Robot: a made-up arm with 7 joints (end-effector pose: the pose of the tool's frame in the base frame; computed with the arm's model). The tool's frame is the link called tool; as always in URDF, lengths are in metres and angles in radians. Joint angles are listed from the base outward.
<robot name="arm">
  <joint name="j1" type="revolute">
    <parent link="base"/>
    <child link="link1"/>
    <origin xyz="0 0 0"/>
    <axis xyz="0 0.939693 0.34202"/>
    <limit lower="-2.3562" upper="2.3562" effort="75" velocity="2.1"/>
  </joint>
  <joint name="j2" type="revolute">
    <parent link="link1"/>
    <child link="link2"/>
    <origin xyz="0 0 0"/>
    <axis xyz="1 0 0"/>
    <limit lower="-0.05" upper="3.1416" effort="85" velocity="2.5"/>
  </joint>
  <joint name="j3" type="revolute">
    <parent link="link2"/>
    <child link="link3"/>
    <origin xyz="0 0 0"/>
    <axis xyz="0 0 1"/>
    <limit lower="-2.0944" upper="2.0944" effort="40" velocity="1.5"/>
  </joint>
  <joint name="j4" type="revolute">
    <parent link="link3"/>
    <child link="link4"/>
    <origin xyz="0.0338 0 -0.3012"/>
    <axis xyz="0 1 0"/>
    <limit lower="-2.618" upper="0.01" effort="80" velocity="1.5"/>
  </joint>
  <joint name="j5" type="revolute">
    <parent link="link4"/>
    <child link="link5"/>
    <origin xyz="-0.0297 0 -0.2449"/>
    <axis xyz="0 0 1"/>
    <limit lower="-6.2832" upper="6.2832" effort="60" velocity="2.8"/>
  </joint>
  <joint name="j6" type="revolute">
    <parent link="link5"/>
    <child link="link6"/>
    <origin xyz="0 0 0"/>
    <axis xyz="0 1 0"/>
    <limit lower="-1.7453" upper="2.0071" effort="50" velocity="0.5"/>
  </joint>
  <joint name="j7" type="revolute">
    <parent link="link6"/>
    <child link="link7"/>
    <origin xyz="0 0 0"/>
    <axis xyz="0 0 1"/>
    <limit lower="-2.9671" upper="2.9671" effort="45" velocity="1.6"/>
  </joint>
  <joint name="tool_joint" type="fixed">
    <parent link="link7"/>
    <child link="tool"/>
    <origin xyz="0 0 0"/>
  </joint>
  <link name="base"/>
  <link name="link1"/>
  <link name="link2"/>
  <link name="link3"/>
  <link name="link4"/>
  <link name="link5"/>
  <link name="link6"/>
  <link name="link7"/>
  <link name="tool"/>
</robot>
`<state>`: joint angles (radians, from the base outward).
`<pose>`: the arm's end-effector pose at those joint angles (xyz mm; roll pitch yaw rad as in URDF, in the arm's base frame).
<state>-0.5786 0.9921 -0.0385 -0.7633 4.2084 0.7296 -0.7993</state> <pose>372.5 357.3 -123.6 -2.6345 0.6890 1.3373</pose>
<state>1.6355 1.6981 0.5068 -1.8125 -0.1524 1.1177 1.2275</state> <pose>56.4 361.5 -132.1 1.3773 -0.1215 -0.2016</pose>
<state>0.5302 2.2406 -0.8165 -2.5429 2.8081 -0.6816 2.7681</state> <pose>65.8 198.1 -91.5 0.0704 0.4317 -2.4808</pose>
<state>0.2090 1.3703 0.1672 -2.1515 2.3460 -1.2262 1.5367</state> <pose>232.6 213.6 -44.3 -2.8829 0.9397 1.0538</pose>
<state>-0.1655 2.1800 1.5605 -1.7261 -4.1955 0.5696 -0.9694</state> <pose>-54.2 81.1 393.4 2.0927 0.2363 -2.5811</pose>
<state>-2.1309 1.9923 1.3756 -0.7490 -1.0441 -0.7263 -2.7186</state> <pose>-197.3 485.7 88.7 1.9117 0.0225 1.3975</pose>
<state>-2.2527 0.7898 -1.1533 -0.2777 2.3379 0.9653 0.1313</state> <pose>386.0 42.1 389.0 -1.6192 -0.8997 0.8542</pose>
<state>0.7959 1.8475 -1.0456 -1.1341 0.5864 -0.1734 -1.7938</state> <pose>-86.9 477.8 -98.3 -0.6065 0.0391 -2.7714</pose>
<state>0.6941 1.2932 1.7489 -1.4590 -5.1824 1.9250 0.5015</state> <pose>-32.0 408.2 188.4 -0.3808 -0.5743 1.4734</pose>
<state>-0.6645 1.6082 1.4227 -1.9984 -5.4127 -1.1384 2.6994</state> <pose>-82.0 221.6 260.6 0.9427 -1.1088 2.7434</pose>
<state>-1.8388 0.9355 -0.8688 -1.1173 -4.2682 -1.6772 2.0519</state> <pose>406.5 -11.0 286.5 2.3648 -0.1337 0.2824</pose>
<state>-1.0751 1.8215 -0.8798 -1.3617 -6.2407 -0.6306 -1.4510</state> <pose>294.2 325.6 155.2 -1.8159 1.3770 0.7808</pose>
